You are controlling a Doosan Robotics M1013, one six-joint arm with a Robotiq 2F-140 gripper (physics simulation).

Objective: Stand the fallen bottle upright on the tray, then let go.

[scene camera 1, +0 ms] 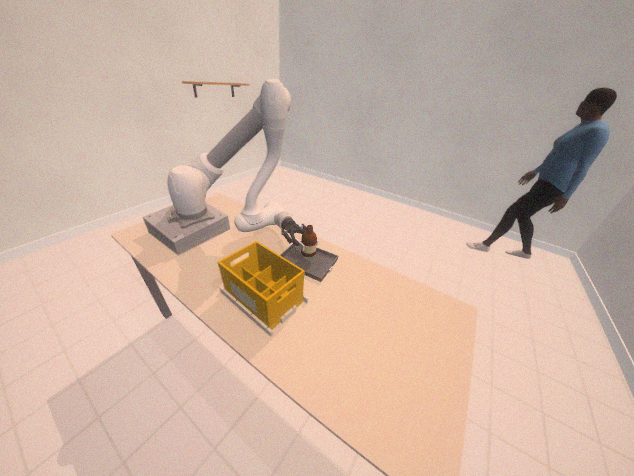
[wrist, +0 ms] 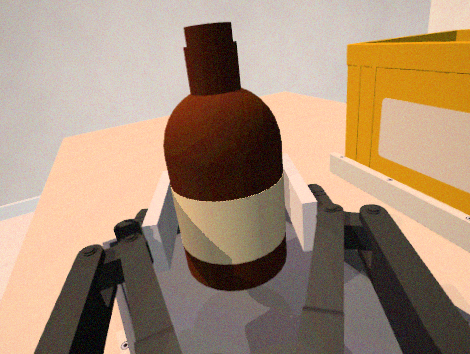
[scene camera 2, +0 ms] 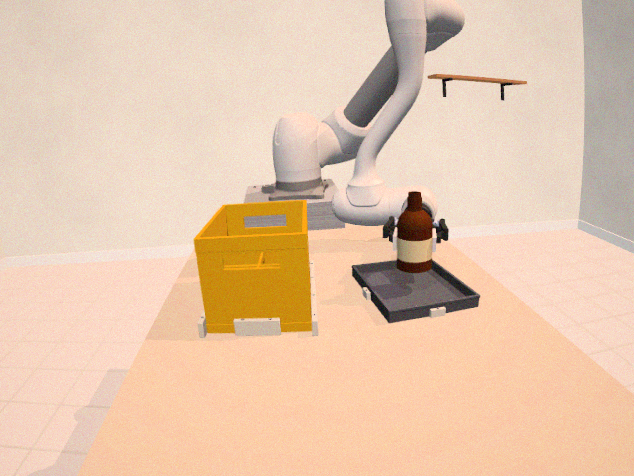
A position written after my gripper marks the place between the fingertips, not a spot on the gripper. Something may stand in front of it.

Observation:
In view: my gripper (scene camera 2: 414, 244) and a brown bottle (scene camera 2: 414, 226).
The brown bottle also shows in the wrist view (wrist: 222, 144). My gripper shows as well in the wrist view (wrist: 227, 181).

